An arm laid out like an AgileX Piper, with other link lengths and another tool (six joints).
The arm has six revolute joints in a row. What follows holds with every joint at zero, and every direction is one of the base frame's. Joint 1 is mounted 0.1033 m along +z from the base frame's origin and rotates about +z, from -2.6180 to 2.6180 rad. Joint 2 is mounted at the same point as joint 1 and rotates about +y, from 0.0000 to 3.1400 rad. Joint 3 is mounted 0.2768 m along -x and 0.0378 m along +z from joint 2 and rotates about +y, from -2.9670 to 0.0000 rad. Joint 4 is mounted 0.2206 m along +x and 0.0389 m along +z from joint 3 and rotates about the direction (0.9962, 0, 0.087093), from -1.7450 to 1.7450 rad. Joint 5 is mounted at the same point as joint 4 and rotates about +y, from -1.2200 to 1.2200 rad. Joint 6 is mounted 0.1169 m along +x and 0.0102 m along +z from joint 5 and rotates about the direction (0.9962, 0, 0.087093), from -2.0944 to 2.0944 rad. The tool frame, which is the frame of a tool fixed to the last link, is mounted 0.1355 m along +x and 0.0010 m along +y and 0.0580 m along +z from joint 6; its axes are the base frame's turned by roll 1.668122, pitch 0.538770 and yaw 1.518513 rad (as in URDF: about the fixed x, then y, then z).
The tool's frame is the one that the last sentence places.
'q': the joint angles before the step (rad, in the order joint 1, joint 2, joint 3, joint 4, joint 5, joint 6). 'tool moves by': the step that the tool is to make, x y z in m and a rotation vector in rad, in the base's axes. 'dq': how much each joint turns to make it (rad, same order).
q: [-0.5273, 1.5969, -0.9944, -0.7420, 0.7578, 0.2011]
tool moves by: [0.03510, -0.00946, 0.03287, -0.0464, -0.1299, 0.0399]
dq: [-0.0055, 0.0000, -0.0693, -0.0059, -0.0840, 0.0101]
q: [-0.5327, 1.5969, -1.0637, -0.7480, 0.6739, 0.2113]
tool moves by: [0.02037, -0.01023, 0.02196, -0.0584, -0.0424, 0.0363]
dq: [-0.0001, 0.0190, -0.0594, -0.0448, -0.0333, 0.0045]
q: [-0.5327, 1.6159, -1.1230, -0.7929, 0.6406, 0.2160]
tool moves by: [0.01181, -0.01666, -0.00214, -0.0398, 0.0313, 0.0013]
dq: [-0.0019, 0.0733, -0.0677, -0.0616, 0.0132, 0.0178]
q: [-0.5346, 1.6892, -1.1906, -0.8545, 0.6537, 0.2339]
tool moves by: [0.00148, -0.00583, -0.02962, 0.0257, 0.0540, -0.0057]
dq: [-0.0079, 0.0734, -0.0084, -0.0118, -0.0033, 0.0073]
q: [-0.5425, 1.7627, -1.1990, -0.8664, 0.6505, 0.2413]
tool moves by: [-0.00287, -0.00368, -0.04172, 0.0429, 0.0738, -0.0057]
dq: [-0.0110, 0.0907, 0.0000, -0.0065, -0.0063, 0.0029]
